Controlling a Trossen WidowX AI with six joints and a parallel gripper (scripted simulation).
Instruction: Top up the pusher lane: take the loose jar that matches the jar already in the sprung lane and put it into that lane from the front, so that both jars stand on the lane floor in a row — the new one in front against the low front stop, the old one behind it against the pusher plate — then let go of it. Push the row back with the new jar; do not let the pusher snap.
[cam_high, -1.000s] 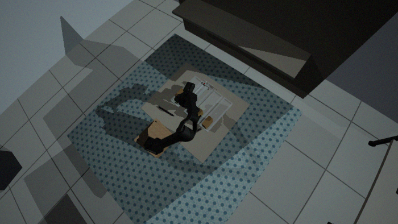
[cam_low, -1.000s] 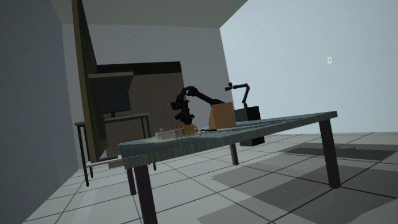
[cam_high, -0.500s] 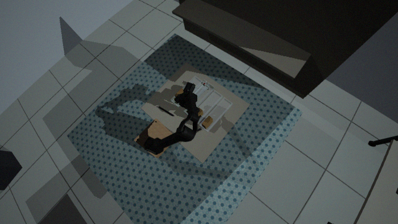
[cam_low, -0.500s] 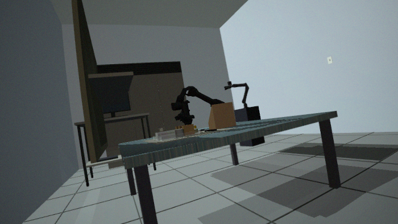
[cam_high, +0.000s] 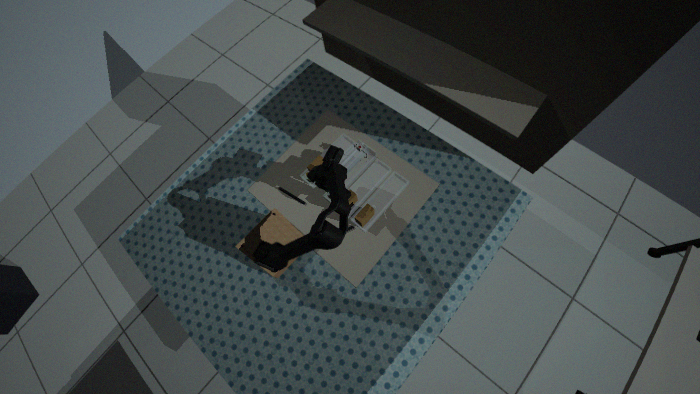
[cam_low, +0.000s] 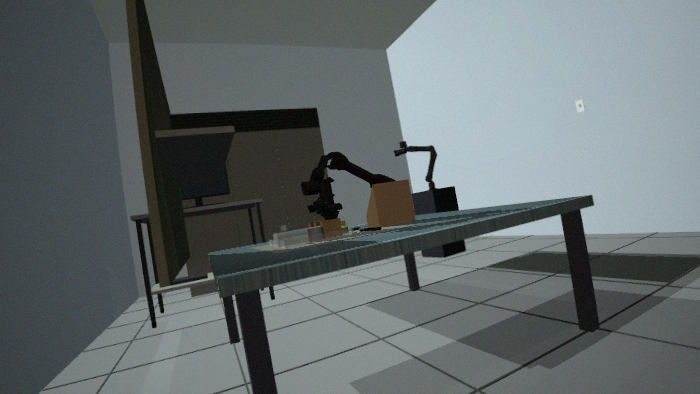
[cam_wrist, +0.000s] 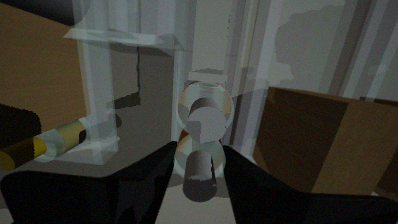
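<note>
Right now the mat is 50 mm ahead of my gripper tip and 30 mm below it. The rest, counted from my gripper tip: grey lid 130 mm ahead, 110 mm to the left.
</note>
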